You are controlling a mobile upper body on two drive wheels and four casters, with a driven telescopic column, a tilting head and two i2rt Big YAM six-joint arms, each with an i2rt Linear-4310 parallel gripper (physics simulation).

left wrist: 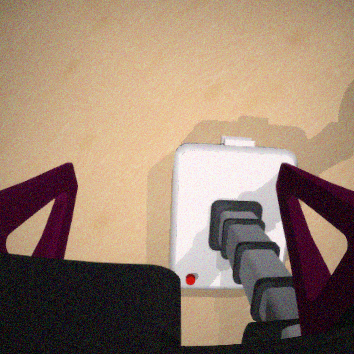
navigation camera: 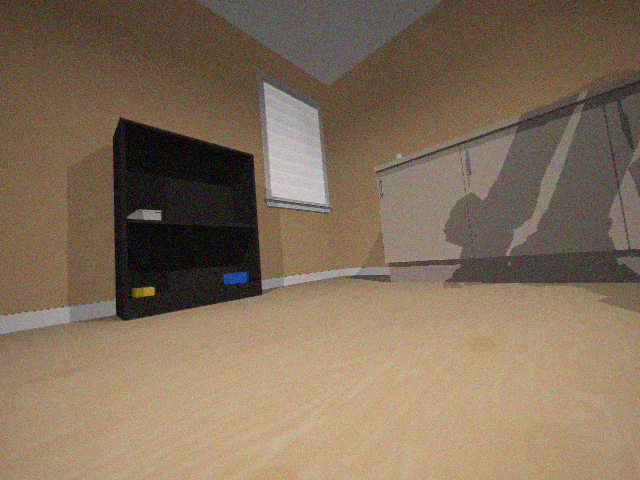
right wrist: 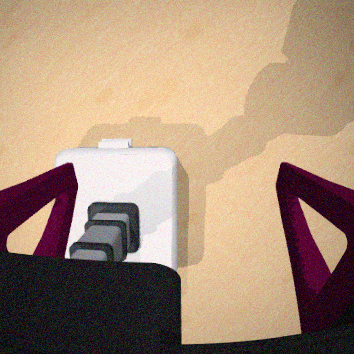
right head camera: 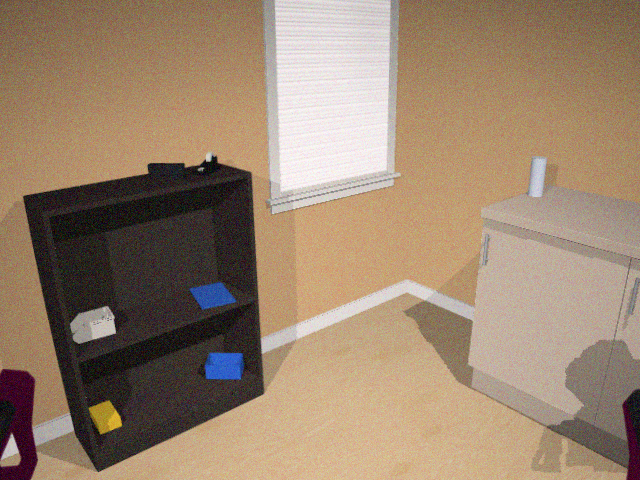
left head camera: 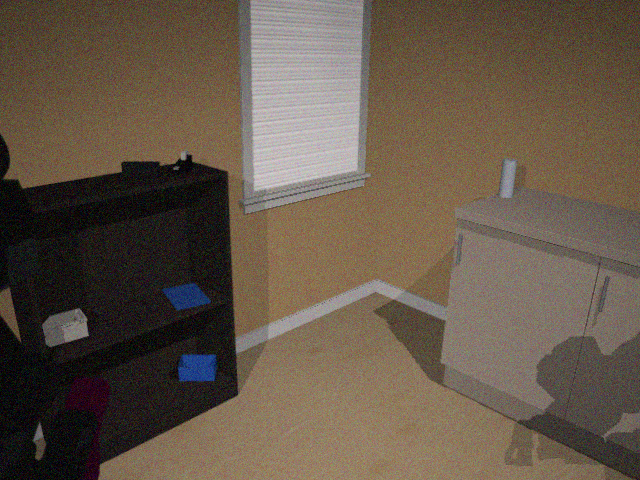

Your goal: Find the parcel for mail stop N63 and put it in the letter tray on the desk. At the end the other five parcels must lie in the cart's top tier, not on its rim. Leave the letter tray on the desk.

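Places are measured from the left arm's base along level axes (x ahead, y left, z up), in metres.
Pixels of known places: left gripper, fingertip midpoint: (left wrist: 176, 173) (left head camera: 18, 476); right gripper, fingertip midpoint: (right wrist: 176, 173).
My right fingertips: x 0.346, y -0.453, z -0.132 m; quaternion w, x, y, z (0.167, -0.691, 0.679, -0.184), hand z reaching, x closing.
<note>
Behind a point stands the place of what it marks.
My left gripper (left wrist: 176, 173) @(x 0.339, y 0.008, z -0.137 m) is open, with its two dark magenta fingers wide apart above the floor and the robot's own white base in the left wrist view. Part of it also shows at the lower left of both head views. My right gripper (right wrist: 176, 173) @(x 0.346, y -0.453, z -0.132 m) is open and empty, its fingers wide apart over the base's edge and the floor in the right wrist view. A bit of it shows at the right edge of the right head view. The parcels, the cart, the desk and the letter tray do not show in these views.
A dark bookshelf (left head camera: 232, 289) @(x 2.132, y 0.248, z -0.861 m) (right head camera: 257, 320) @(x 2.126, y 0.255, z -1.012 m) (navigation camera: 119, 248) @(x 1.618, y 0.865, z -1.039 m) stands at the left, holding a white box (right head camera: 103, 324) @(x 1.726, y 0.751, z -0.843 m), a blue sheet (right head camera: 212, 295) @(x 2.100, y 0.442, z -0.886 m), a blue box (right head camera: 224, 366) @(x 2.093, y 0.414, z -1.240 m) and a yellow box (right head camera: 105, 416) @(x 1.711, y 0.813, z -1.265 m). A pale cabinet (left head camera: 516, 294) @(x 2.022, y -0.921, z -0.795 m) (right head camera: 547, 294) @(x 2.013, y -0.929, z -0.784 m) (navigation camera: 423, 217) @(x 2.009, y -0.934, z -0.959 m) with a white cylinder (left head camera: 508, 178) @(x 2.412, y -0.953, z -0.409 m) (right head camera: 537, 177) @(x 2.414, y -0.952, z -0.412 m) stands at the right.
</note>
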